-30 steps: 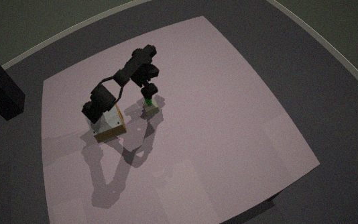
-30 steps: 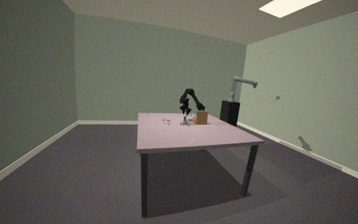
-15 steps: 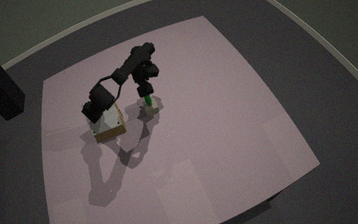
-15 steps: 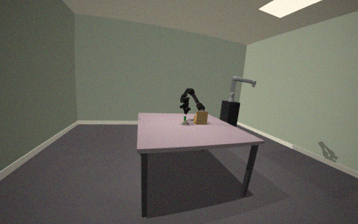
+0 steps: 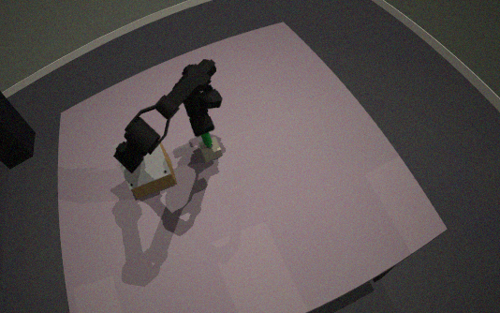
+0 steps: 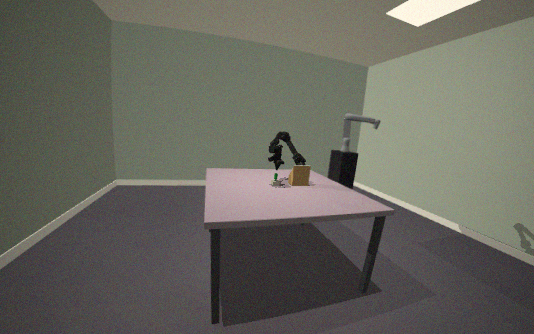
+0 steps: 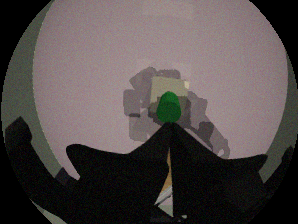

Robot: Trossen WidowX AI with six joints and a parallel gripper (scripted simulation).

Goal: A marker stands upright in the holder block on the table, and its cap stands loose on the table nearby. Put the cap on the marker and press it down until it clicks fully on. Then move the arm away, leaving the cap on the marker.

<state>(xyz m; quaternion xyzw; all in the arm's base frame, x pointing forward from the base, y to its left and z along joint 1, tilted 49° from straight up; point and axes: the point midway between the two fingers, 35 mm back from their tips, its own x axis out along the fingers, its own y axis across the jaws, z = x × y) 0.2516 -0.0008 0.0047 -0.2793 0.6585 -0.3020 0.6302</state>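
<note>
The green marker cap is 50 mm below my gripper tip. Round my gripper tip: holder block 120 mm below.
</note>
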